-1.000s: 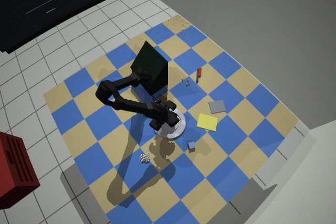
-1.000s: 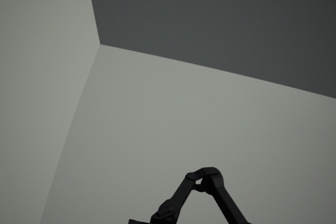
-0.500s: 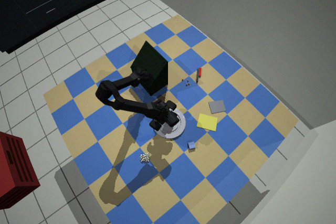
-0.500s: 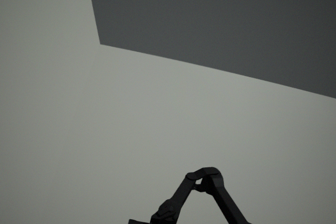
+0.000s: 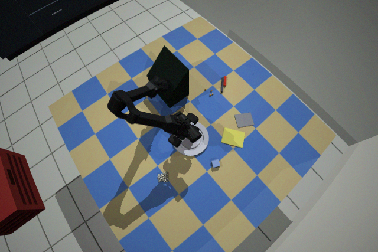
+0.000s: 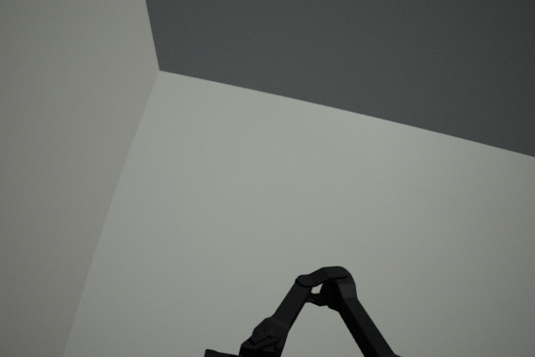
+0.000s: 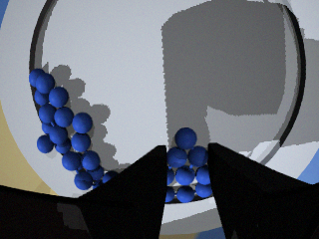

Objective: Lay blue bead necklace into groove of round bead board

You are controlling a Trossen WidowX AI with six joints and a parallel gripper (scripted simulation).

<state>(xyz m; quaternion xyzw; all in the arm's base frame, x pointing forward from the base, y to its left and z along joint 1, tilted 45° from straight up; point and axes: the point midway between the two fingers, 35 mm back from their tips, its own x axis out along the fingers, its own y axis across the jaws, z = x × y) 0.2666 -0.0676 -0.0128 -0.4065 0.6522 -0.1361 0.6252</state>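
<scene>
Now: the round white bead board 30 mm ahead of my gripper tip, 20 mm to the left of it and 10 mm below it. The rest, counted from my gripper tip: small blue cube: 220 mm ahead, 60 mm to the left, 10 mm below; then grey square: 110 mm ahead, 340 mm to the left, 10 mm below; then yellow pad: 160 mm ahead, 220 mm to the left, 10 mm below.
</scene>
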